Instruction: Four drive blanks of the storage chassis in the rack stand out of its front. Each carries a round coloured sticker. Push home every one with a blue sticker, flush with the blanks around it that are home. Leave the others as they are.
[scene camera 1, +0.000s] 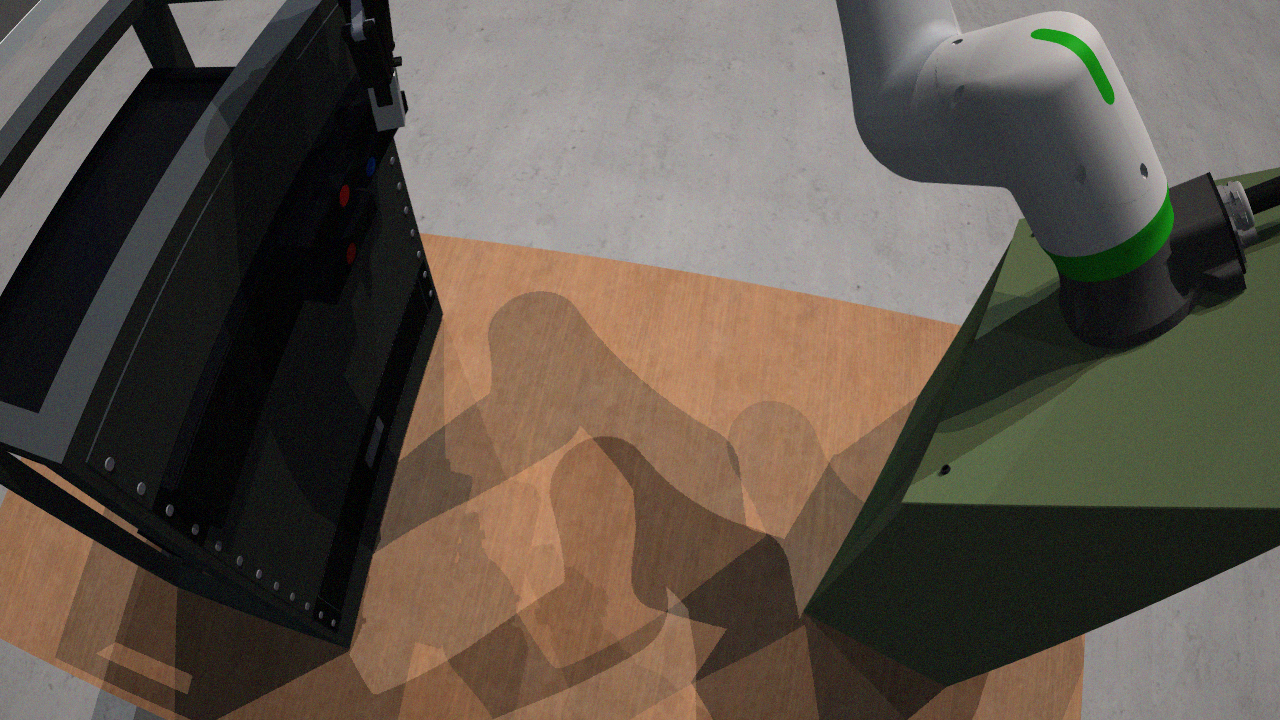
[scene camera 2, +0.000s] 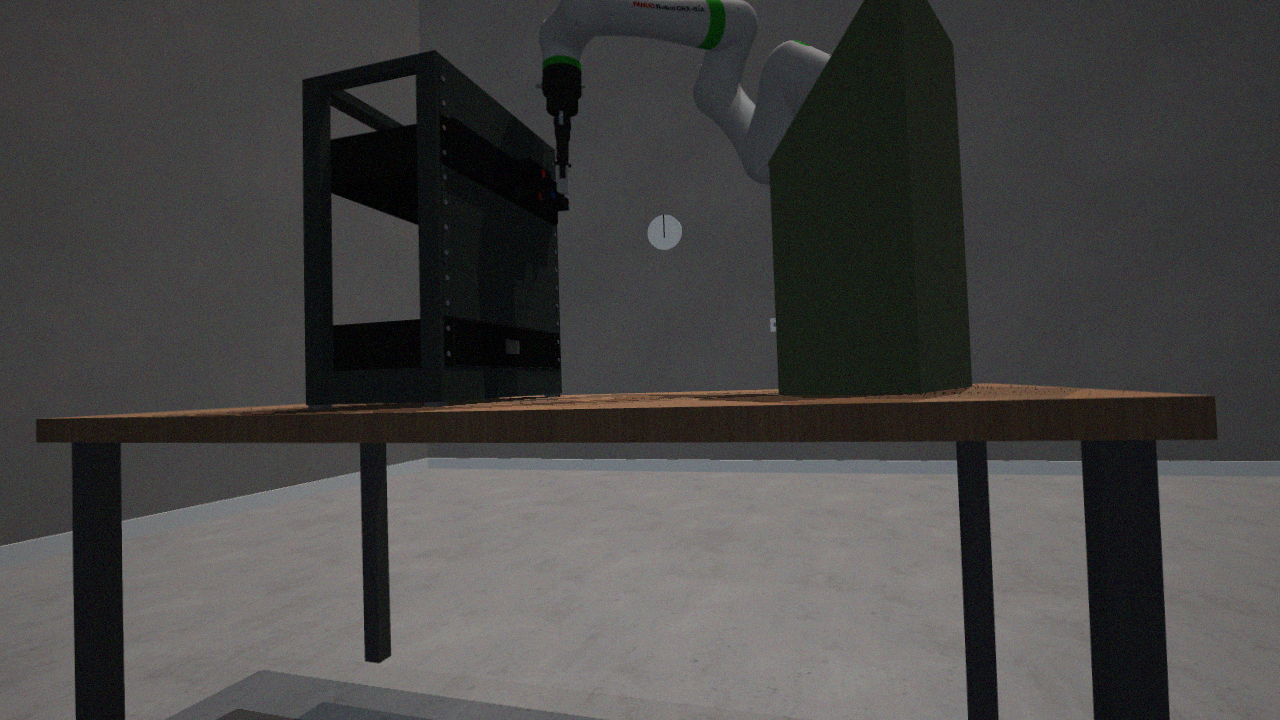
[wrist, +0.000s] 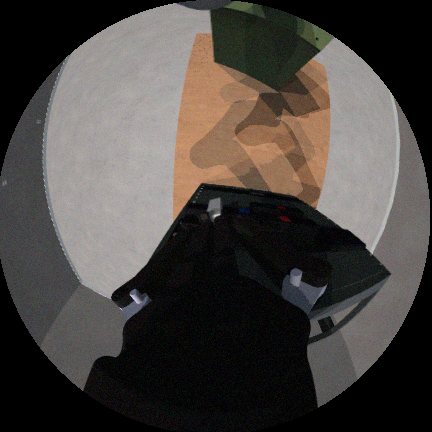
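Observation:
The rack (scene camera 1: 67, 411) (scene camera 2: 431, 223) (wrist: 350, 299) holds the dark storage chassis (scene camera 2: 487, 165). On its front, a blue sticker (scene camera 1: 370, 166) (wrist: 244, 211) shows near the gripper. Two red stickers show farther along: one red sticker (scene camera 1: 344, 195) (wrist: 284, 219) and another red sticker (scene camera 1: 350, 252) (wrist: 281, 207). The fourth sticker does not show. My gripper (scene camera 1: 387, 111) (scene camera 2: 562, 192) (wrist: 216, 206) is shut and empty, pointing down at the chassis front, to the left of the blue sticker in the wrist view. Dark shading hides how far the blanks stand out and whether the fingertips touch one.
The rack stands on the wooden table (scene camera 1: 760, 313) (scene camera 2: 626, 422) (wrist: 210, 75). The green pedestal (scene camera 1: 1118, 420) (scene camera 2: 850, 241) (wrist: 250, 45) stands across from the rack front and carries the white arm (scene camera 1: 1029, 107) (scene camera 2: 648, 19). The lower part of the rack front has a small light label (scene camera 1: 375, 440) (scene camera 2: 512, 346).

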